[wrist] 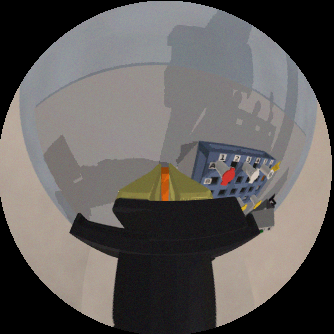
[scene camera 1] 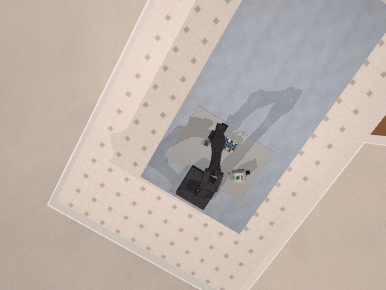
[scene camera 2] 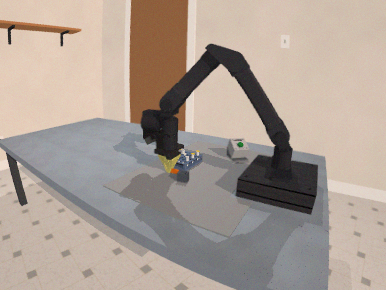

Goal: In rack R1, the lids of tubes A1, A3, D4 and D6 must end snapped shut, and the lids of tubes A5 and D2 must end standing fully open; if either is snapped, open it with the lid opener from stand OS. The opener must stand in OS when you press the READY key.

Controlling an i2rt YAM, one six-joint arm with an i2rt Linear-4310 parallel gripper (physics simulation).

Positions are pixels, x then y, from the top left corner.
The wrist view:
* gripper: 164,167
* grey mat: 98,134, touched by the gripper
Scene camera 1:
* grey mat: 250,155
